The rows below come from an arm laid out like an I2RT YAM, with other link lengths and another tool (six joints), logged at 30 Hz.
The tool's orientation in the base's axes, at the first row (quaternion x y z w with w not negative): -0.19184 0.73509 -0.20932 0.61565
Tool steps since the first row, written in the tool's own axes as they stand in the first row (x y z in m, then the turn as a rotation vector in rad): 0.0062 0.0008 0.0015 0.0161 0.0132 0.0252; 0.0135 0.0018 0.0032 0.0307 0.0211 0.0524; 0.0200 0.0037 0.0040 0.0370 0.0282 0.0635; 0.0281 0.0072 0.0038 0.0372 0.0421 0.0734; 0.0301 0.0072 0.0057 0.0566 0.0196 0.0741; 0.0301 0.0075 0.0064 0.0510 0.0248 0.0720; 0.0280 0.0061 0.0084 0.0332 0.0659 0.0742
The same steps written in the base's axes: 0.0004 -0.0028 -0.0058 0.0218 0.0006 -0.0243; 0.0008 -0.0060 -0.0126 0.0460 -0.0026 -0.0449; 0.0005 -0.0080 -0.0191 0.0557 -0.0009 -0.0557; -0.0012 -0.0094 -0.0277 0.0650 0.0100 -0.0649; 0.0004 -0.0106 -0.0296 0.0630 -0.0194 -0.0688; 0.0011 -0.0104 -0.0299 0.0618 -0.0119 -0.0667; 0.0034 -0.0106 -0.0277 0.0659 0.0320 -0.0747
